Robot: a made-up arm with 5 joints.
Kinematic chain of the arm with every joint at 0, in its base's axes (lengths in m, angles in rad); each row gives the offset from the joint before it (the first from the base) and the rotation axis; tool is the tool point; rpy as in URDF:
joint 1: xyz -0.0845 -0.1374 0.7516 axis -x
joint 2: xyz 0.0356 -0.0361 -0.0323 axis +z
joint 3: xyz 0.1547 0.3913 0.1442 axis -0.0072 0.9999 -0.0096
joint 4: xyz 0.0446 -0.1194 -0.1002 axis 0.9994 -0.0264 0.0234
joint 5: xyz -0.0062 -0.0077 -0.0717 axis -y
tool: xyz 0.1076 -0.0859 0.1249 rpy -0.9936 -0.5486 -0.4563
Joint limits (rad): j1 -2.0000..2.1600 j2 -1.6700..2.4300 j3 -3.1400..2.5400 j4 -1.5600..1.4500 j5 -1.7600..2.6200
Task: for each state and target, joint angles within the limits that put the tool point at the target. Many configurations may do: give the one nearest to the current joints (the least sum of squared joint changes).
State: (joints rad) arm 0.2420 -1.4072 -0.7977 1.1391 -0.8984
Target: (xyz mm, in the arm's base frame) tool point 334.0 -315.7 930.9
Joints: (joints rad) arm 0.4398 -0.9537 -0.6143 0.8933 -0.2251
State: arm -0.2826 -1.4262 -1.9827 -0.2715 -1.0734
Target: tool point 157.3 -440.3 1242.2
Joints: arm 0.3181 -1.6700 -1.9326 0.3109 -1.6011
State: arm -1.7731 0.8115 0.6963 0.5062 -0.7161
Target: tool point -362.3 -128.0 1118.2
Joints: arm -1.9380 1.4250 0.0926 1.1693 -1.2865
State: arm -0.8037 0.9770 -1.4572 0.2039 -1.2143
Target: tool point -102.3 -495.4 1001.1
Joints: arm -1.5546 1.1003 -1.9730 -0.1026 -0.8354
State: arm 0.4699 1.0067 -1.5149 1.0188 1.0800
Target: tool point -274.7 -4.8 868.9
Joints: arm -0.0109 1.9580 -1.5757 0.6275 0.9327
